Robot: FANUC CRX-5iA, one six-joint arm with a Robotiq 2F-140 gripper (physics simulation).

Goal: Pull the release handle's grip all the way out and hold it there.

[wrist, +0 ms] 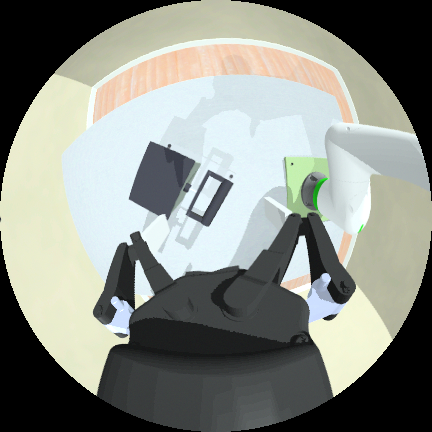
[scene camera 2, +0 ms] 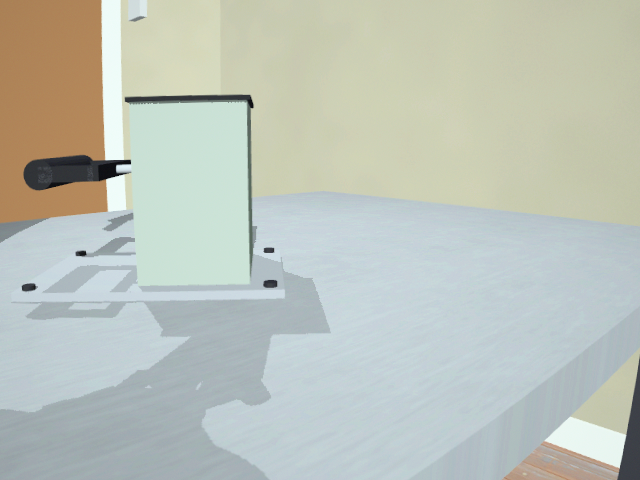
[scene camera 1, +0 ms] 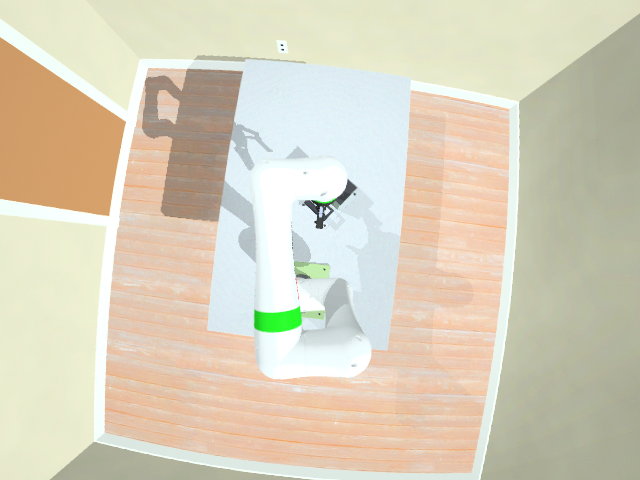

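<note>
The release handle's black grip (scene camera 2: 56, 171) (wrist: 218, 202) is a bar on a rectangular frame, beside a pale green housing (scene camera 2: 191, 191) with a dark lid (wrist: 161, 177) (scene camera 1: 347, 192). In scene camera 2, a short pale rod shows between frame and housing. The housing stands upright on a bolted base plate (scene camera 2: 266, 268). My gripper (wrist: 214, 214) is wide open and empty. In the wrist view its fingertips lie to either side of the grip; one pale fingertip pad shows at the top left of scene camera 2, above lid height. The gripper is apart from the grip. In scene camera 1 the arm hides much of both.
The grey table (scene camera 1: 336, 103) (scene camera 2: 439, 289) bears the housing and my arm's green mounting plate (scene camera 1: 317, 269) (wrist: 295, 175). My white arm (scene camera 1: 276, 232) spans above the table in scene camera 1. Walls stand around the wooden floor (scene camera 1: 449, 232), and arm shadows cross the table.
</note>
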